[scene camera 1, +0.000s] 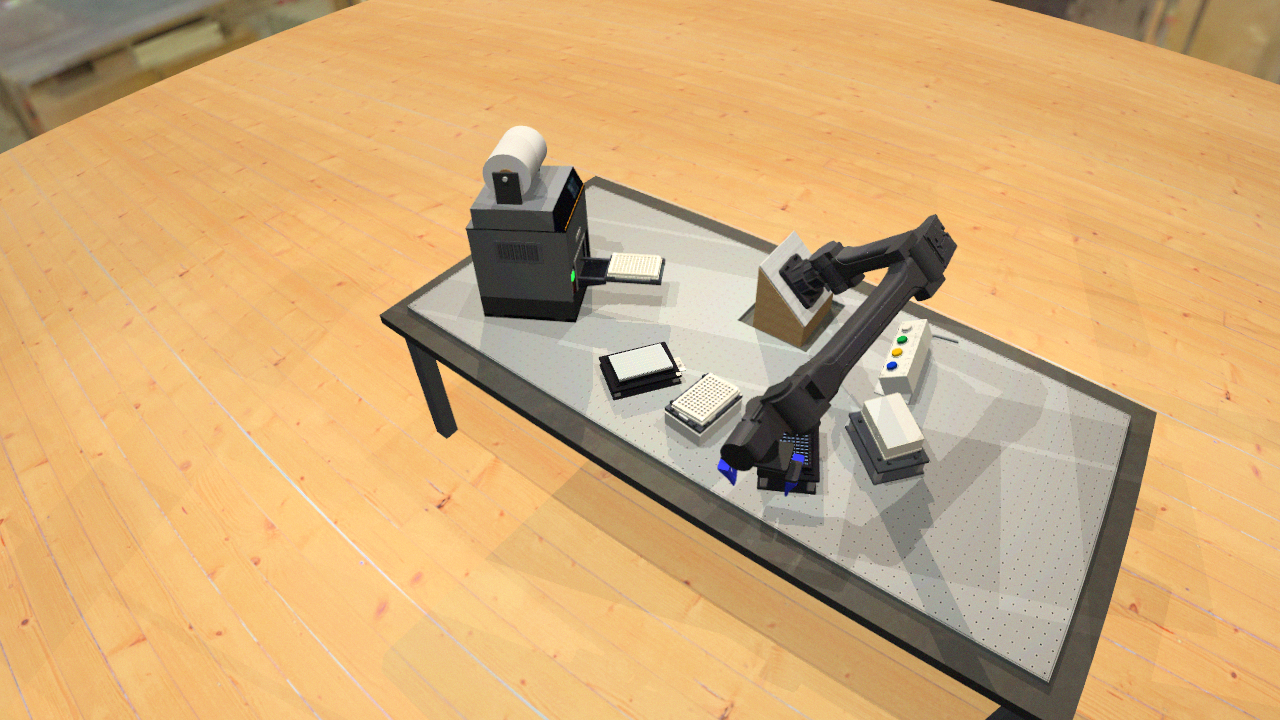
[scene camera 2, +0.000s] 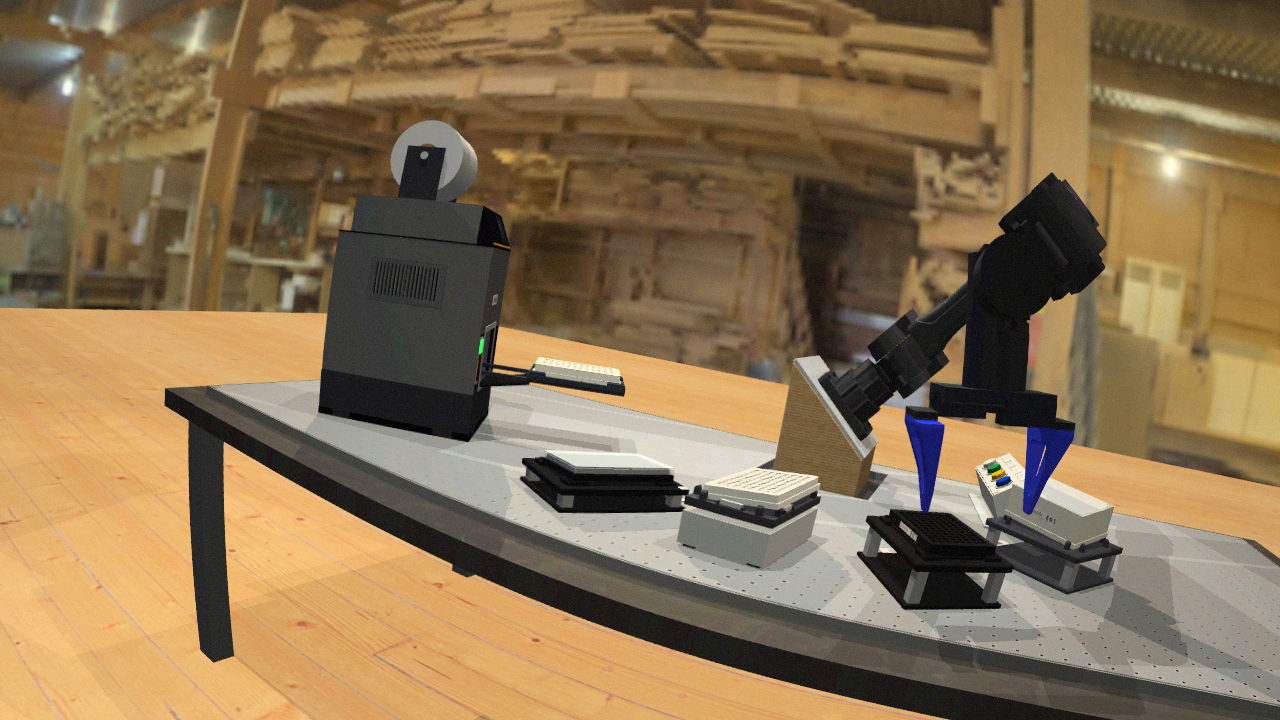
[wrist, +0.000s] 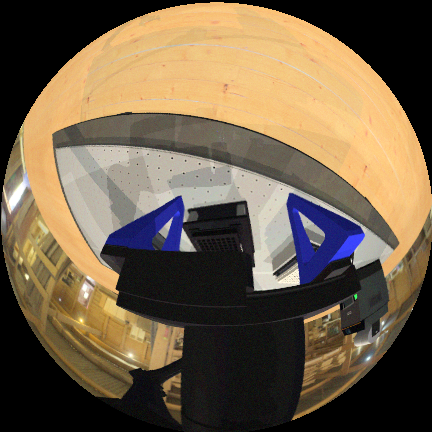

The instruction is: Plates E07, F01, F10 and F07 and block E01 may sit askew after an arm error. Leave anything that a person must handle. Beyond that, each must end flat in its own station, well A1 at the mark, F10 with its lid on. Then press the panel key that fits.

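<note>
My gripper [scene camera 1: 759,488] [scene camera 2: 978,510] [wrist: 236,198] is open and empty, pointing down just above the black well plate [scene camera 1: 799,447] [scene camera 2: 944,530] [wrist: 217,243], with its fingers apart on either side. That plate sits on a raised black station. A cream plate [scene camera 1: 707,398] [scene camera 2: 760,483] looks tilted on its light grey station. A white-topped plate [scene camera 1: 640,361] [scene camera 2: 608,462] lies on a low black station. Another cream plate [scene camera 1: 635,265] [scene camera 2: 577,369] lies on the machine's tray. White block E01 [scene camera 1: 893,425] [scene camera 2: 1060,512] looks askew on its station. Plate labels are unreadable.
The key panel [scene camera 1: 905,356] [scene camera 2: 1000,483] has white, green, yellow and blue keys and stands behind the block. The dark machine [scene camera 1: 523,268] [scene camera 2: 411,313] with a white roll stands at the left. The arm's wooden wedge base [scene camera 1: 787,315] [scene camera 2: 819,438] is at the table's back.
</note>
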